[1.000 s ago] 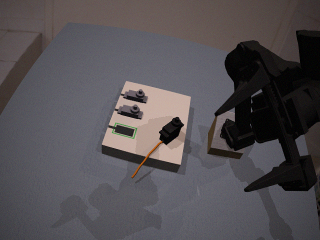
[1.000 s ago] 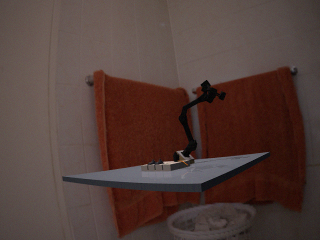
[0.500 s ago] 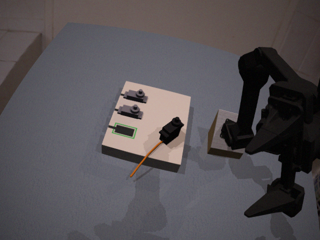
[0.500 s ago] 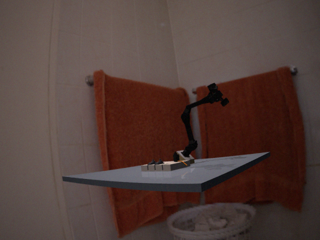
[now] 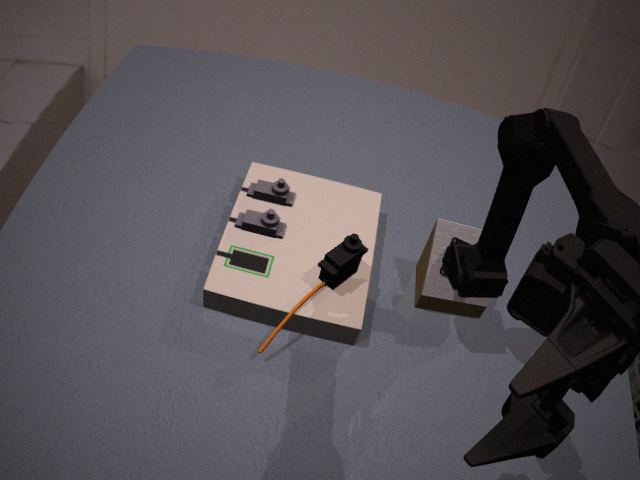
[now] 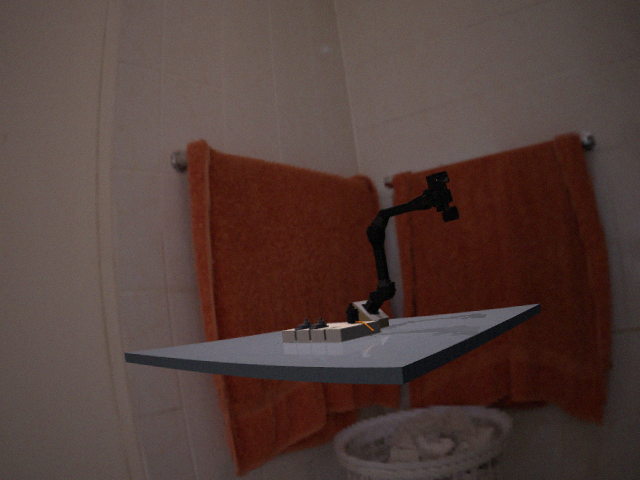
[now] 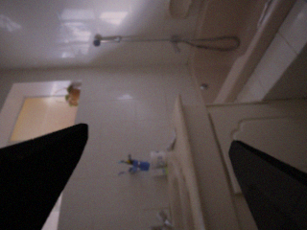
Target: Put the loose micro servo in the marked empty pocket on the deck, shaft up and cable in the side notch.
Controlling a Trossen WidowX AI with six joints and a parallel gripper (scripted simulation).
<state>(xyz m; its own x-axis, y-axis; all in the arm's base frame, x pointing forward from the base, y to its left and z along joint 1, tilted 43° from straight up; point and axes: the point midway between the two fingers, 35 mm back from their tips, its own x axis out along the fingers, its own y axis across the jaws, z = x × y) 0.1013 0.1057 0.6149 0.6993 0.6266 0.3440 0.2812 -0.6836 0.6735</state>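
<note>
Now: the beige deck 150 mm ahead of my gripper tip, 500 mm to the right of it and 450 mm below it.
</note>
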